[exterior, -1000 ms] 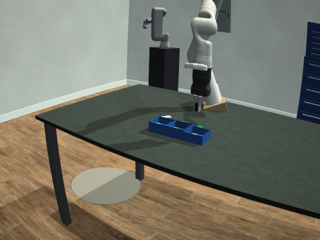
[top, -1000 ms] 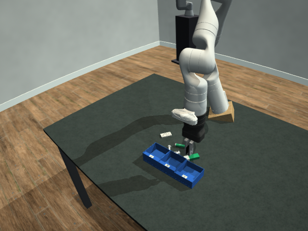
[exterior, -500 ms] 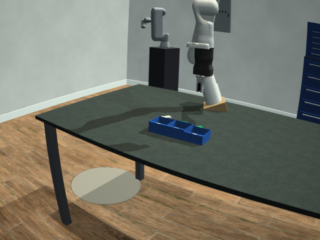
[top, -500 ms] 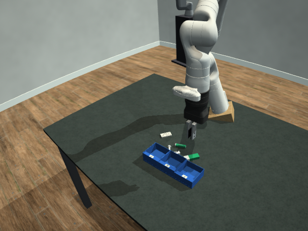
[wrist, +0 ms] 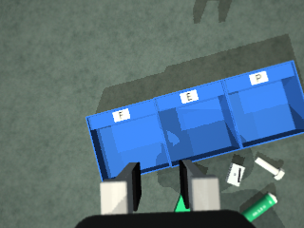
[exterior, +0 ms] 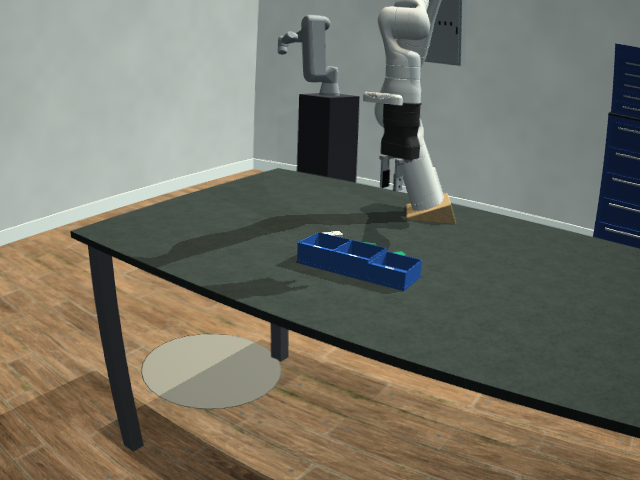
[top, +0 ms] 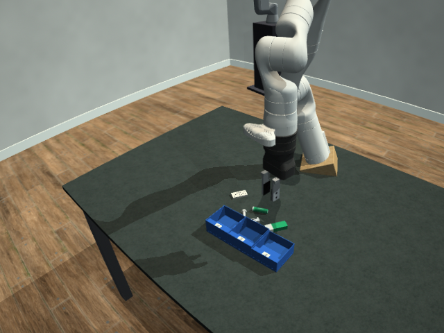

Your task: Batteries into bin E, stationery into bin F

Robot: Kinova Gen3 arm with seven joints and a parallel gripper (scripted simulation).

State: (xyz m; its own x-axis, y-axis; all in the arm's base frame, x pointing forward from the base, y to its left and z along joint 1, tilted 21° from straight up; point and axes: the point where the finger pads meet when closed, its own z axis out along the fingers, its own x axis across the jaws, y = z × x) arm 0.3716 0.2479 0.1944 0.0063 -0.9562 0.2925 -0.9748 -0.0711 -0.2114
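My gripper is now 190 mm above the green battery, 120 mm to the left of it and 80 mm past it. From my hand the other things lie so: eraser: 190 mm below, 60 mm behind, 40 mm to the right; pencil sharpener: 190 mm below, 100 mm to the right, 30 mm behind; blue three-bin tray: 170 mm below, 40 mm to the right, 40 mm ahead.
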